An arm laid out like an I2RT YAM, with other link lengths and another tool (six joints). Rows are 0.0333 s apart.
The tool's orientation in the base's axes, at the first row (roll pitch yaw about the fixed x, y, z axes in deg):
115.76, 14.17, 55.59
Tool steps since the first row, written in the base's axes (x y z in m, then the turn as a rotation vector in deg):
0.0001, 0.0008, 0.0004, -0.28, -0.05, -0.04
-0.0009, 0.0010, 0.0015, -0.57, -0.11, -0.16
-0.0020, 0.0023, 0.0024, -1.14, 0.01, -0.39
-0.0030, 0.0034, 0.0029, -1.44, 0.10, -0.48
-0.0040, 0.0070, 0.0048, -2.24, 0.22, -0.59
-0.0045, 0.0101, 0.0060, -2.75, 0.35, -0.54
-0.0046, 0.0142, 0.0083, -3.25, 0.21, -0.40
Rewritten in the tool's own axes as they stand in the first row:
0.0006, 0.0003, -0.0006, -0.18, -0.17, -0.14
-0.0001, 0.0008, -0.0018, -0.36, -0.41, -0.26
0.0002, 0.0010, -0.0037, -0.52, -0.89, -0.62
0.0004, 0.0009, -0.0053, -0.59, -1.12, -0.84
0.0022, 0.0018, -0.0089, -0.91, -1.61, -1.41
0.0041, 0.0024, -0.0116, -1.09, -1.82, -1.86
0.0068, 0.0041, -0.0151, -1.51, -1.93, -2.18

